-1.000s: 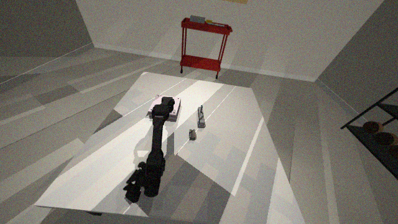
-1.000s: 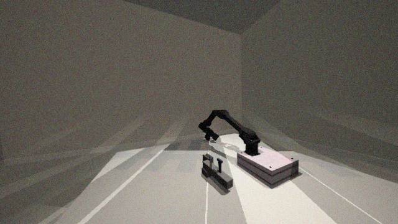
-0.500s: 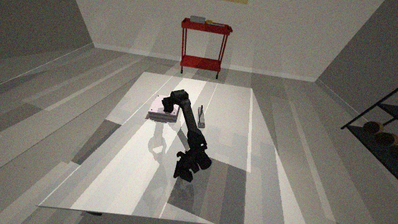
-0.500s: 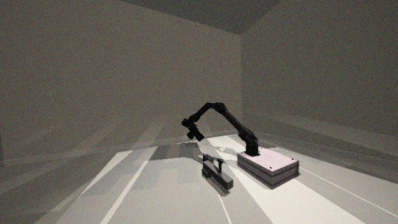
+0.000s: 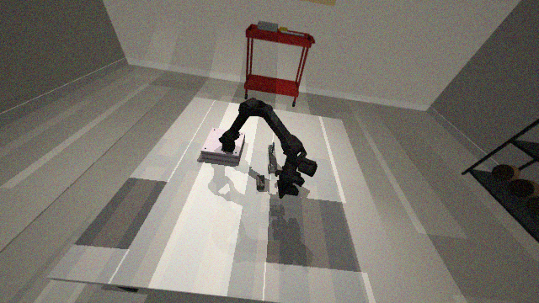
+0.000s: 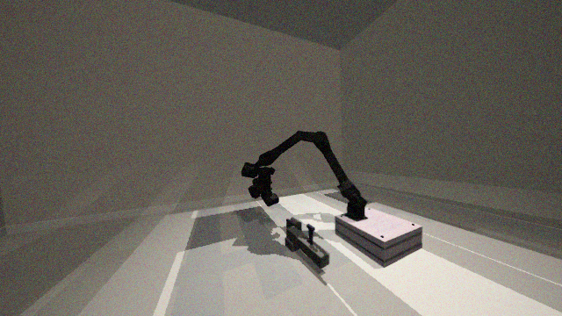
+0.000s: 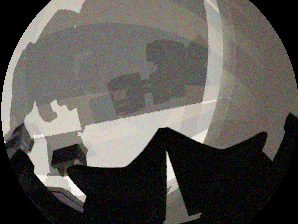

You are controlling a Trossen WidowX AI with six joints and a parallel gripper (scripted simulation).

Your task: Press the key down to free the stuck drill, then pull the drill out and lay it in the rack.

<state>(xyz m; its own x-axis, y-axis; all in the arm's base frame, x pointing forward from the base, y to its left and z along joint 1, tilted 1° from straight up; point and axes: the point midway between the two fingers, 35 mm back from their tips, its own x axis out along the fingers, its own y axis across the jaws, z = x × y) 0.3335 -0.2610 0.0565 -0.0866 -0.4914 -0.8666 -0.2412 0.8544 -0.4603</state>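
Now: the small key 8 cm behind my gripper tip, 34 cm to the left of it and 2 cm below it. Round my gripper tip: rack 11 cm behind, 13 cm to the left, 9 cm below; then drill 7 cm behind, 29 cm to the left, 6 cm below.
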